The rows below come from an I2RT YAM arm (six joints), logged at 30 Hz.
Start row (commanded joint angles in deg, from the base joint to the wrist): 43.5 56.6 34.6 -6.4 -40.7 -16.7
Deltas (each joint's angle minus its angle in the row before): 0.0 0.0 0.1 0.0 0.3 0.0; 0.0 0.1 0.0 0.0 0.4 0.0; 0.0 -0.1 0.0 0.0 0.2 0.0; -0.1 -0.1 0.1 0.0 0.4 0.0; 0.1 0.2 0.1 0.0 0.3 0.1; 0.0 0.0 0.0 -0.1 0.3 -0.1; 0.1 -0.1 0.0 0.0 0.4 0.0; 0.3 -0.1 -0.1 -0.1 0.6 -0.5; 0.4 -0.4 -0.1 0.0 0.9 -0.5
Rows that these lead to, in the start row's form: 43.5 56.6 34.7 -6.4 -40.4 -16.7; 43.5 56.7 34.7 -6.4 -40.0 -16.7; 43.5 56.6 34.7 -6.4 -39.8 -16.7; 43.4 56.5 34.8 -6.4 -39.4 -16.7; 43.5 56.7 34.9 -6.4 -39.1 -16.6; 43.5 56.7 34.9 -6.5 -38.8 -16.7; 43.6 56.6 34.9 -6.5 -38.4 -16.7; 43.9 56.5 34.8 -6.6 -37.8 -17.2; 44.3 56.1 34.7 -6.6 -36.9 -17.7
